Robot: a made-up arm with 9 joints. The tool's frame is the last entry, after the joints.
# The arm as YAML. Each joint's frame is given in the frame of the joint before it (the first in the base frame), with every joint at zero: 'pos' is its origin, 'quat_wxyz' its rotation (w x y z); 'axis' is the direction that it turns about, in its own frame. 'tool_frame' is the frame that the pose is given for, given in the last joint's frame.
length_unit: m
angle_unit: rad
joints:
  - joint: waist
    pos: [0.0, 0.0, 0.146]
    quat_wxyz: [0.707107, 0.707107, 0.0, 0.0]
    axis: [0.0, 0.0, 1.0]
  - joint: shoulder
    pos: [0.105, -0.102, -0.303]
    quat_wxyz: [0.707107, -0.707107, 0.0, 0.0]
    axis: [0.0, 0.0, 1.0]
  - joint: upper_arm
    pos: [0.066, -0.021, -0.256]
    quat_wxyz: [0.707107, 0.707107, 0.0, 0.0]
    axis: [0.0, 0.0, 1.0]
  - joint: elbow
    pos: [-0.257, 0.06, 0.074]
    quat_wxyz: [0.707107, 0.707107, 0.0, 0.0]
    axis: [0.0, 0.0, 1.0]
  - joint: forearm
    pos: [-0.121, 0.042, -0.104]
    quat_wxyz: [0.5, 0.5, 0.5, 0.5]
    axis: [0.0, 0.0, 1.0]
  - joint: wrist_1
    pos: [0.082, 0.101, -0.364]
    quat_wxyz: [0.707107, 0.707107, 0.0, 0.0]
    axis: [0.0, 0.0, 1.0]
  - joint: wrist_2
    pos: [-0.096, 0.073, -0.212]
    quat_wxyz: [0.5, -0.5, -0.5, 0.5]
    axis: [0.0, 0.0, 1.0]
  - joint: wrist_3
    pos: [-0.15, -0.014, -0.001]
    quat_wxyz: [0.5, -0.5, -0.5, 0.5]
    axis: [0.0, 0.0, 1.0]
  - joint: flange
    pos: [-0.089, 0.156, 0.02]
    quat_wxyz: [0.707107, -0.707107, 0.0, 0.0]
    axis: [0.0, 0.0, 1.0]
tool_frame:
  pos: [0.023, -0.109, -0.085]
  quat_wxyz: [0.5, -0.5, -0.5, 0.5]
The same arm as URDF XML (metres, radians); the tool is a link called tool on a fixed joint. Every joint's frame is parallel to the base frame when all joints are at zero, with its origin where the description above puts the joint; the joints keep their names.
<robot name="arm">
  <joint name="tool_joint" type="fixed">
    <parent link="link9"/>
    <child link="tool"/>
    <origin xyz="-0.1090 0.0850 -0.0230"/>
  </joint>
  <joint name="flange" type="continuous">
    <parent link="link8"/>
    <child link="link9"/>
    <origin xyz="-0.0200 -0.1560 0.0890"/>
    <axis xyz="0 -1 0"/>
  </joint>
  <joint name="wrist_3" type="continuous">
    <parent link="link7"/>
    <child link="link8"/>
    <origin xyz="-0.1500 -0.0010 0.0140"/>
    <axis xyz="-1 0 0"/>
  </joint>
  <joint name="wrist_2" type="continuous">
    <parent link="link6"/>
    <child link="link7"/>
    <origin xyz="0.0730 0.0960 -0.2120"/>
    <axis xyz="0 1 0"/>
  </joint>
  <joint name="wrist_1" type="continuous">
    <parent link="link5"/>
    <child link="link6"/>
    <origin xyz="-0.3640 -0.0820 -0.1010"/>
    <axis xyz="0 0 1"/>
  </joint>
  <joint name="forearm" type="continuous">
    <parent link="link4"/>
    <child link="link5"/>
    <origin xyz="-0.1210 -0.0420 0.1040"/>
    <axis xyz="1 0 0"/>
  </joint>
  <joint name="elbow" type="continuous">
    <parent link="link3"/>
    <child link="link4"/>
    <origin xyz="-0.2570 -0.0740 0.0600"/>
    <axis xyz="0 0 -1"/>
  </joint>
  <joint name="upper_arm" type="continuous">
    <parent link="link2"/>
    <child link="link3"/>
    <origin xyz="0.0660 -0.0210 -0.2560"/>
    <axis xyz="0 -1 0"/>
  </joint>
  <joint name="shoulder" type="continuous">
    <parent link="link1"/>
    <child link="link2"/>
    <origin xyz="0.1050 0.3030 -0.1020"/>
    <axis xyz="0 0 1"/>
  </joint>
  <joint name="waist" type="continuous">
    <parent link="base_link"/>
    <child link="link1"/>
    <origin xyz="0.0000 0.0000 0.1460"/>
    <axis xyz="0 -1 0"/>
  </joint>
  <link name="base_link"/>
  <link name="link1"/>
  <link name="link2"/>
  <link name="link3"/>
  <link name="link4"/>
  <link name="link5"/>
  <link name="link6"/>
  <link name="link7"/>
  <link name="link8"/>
  <link name="link9"/>
  <link name="tool"/>
</robot>

